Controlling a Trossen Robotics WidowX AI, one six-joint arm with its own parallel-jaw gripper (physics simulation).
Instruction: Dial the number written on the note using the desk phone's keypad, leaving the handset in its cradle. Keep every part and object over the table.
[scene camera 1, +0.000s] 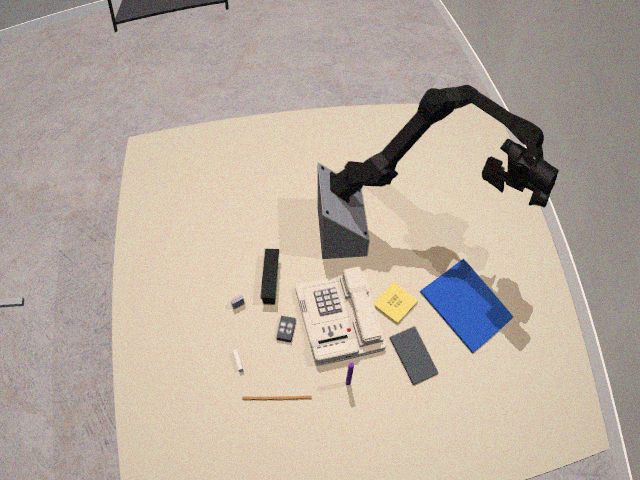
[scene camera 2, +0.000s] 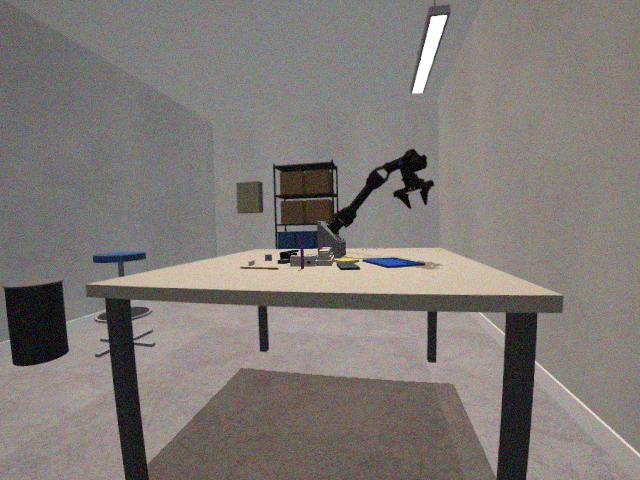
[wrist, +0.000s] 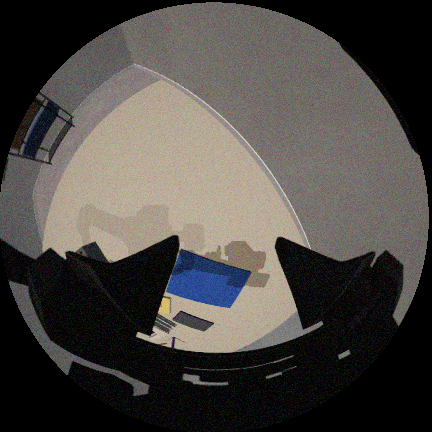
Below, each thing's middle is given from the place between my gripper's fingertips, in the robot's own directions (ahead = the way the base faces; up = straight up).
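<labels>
Relative to the blue folder (scene camera 1: 465, 302), my hand is 24 cm above, 11 cm to the left of and 17 cm short of it. Handset (scene camera 1: 366, 323): 20 cm below my hand, 18 cm ahead of it, 39 cm to the right of it. Yellow note (scene camera 1: 395, 302): a good way below my hand, a good way ahead of it and far to the right of it. Going by their middles, of the things named here the blue folder is the nearest to my hand and the handset the farthest from it.
</labels>
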